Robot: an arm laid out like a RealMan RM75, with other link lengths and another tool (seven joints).
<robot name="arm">
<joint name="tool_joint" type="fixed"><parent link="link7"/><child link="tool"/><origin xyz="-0.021 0.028 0.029" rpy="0.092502 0 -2.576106"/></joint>
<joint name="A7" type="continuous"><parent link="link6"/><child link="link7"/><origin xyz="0 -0.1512 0" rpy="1.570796 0 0"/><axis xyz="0 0 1"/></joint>
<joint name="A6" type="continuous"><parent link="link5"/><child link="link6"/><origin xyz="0 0 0" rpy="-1.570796 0 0"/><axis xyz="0 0 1"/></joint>
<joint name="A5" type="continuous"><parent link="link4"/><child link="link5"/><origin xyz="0 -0.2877 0" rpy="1.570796 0 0"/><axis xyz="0 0 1"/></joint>
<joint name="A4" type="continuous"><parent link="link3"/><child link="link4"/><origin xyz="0 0 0" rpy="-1.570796 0 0"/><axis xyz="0 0 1"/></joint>
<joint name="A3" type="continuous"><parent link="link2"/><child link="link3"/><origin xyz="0 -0.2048 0" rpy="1.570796 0 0"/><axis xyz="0 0 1"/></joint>
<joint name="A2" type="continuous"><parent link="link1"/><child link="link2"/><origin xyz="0 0 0" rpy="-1.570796 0 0"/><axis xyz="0 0 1"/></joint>
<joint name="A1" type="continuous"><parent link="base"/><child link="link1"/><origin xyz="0 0 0.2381"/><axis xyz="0 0 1"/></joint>
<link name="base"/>
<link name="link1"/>
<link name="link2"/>
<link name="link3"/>
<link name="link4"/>
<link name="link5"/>
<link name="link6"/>
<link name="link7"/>
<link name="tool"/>
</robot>
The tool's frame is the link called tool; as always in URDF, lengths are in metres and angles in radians. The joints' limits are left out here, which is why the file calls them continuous.
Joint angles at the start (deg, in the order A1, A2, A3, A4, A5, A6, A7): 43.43, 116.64, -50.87, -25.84, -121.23, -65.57, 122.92
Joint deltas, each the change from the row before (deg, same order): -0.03, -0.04, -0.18, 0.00, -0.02, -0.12, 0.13; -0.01, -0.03, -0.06, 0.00, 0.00, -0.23, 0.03; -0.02, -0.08, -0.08, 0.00, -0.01, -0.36, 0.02; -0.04, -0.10, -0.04, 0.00, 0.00, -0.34, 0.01; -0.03, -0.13, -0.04, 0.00, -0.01, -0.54, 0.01; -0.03, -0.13, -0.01, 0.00, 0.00, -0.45, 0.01; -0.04, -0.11, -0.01, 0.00, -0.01, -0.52, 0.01; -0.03, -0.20, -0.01, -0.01, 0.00, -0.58, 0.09; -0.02, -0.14, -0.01, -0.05, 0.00, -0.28, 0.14; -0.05, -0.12, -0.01, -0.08, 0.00, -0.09, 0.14; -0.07, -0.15, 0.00, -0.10, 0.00, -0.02, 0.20; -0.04, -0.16, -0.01, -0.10, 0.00, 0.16, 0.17
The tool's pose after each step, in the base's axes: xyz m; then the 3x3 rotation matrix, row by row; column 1 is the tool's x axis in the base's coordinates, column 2 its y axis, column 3 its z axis. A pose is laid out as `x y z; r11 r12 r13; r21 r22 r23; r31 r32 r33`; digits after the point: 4 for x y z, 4 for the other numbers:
0.2117 0.4463 -0.0633; 0.1185 0.9785 -0.1690; 0.9376 -0.0542 0.3435; 0.3270 -0.1991 -0.9238
0.2115 0.4457 -0.0634; 0.1181 0.9783 -0.1702; 0.9389 -0.0542 0.3399; 0.3233 -0.1999 -0.9249
0.2114 0.4448 -0.0631; 0.1170 0.9782 -0.1717; 0.9408 -0.0538 0.3346; 0.3181 -0.2007 -0.9266
0.2115 0.4440 -0.0626; 0.1166 0.9780 -0.1730; 0.9423 -0.0539 0.3305; 0.3139 -0.2015 -0.9278
0.2114 0.4429 -0.0620; 0.1155 0.9776 -0.1757; 0.9447 -0.0535 0.3236; 0.3070 -0.2033 -0.9297
0.2114 0.4420 -0.0612; 0.1150 0.9773 -0.1779; 0.9464 -0.0534 0.3185; 0.3018 -0.2050 -0.9311
0.2113 0.4408 -0.0607; 0.1145 0.9768 -0.1808; 0.9485 -0.0534 0.3121; 0.2952 -0.2072 -0.9327
0.2113 0.4400 -0.0593; 0.1147 0.9763 -0.1833; 0.9505 -0.0543 0.3060; 0.2888 -0.2093 -0.9342
0.2114 0.4399 -0.0582; 0.1158 0.9761 -0.1839; 0.9510 -0.0556 0.3041; 0.2866 -0.2101 -0.9347
0.2119 0.4402 -0.0569; 0.1174 0.9761 -0.1829; 0.9506 -0.0572 0.3051; 0.2873 -0.2096 -0.9346
0.2127 0.4409 -0.0553; 0.1201 0.9761 -0.1809; 0.9496 -0.0598 0.3078; 0.2897 -0.2087 -0.9341
0.2136 0.4421 -0.0535; 0.1220 0.9766 -0.1772; 0.9477 -0.0615 0.3131; 0.2949 -0.2061 -0.9330

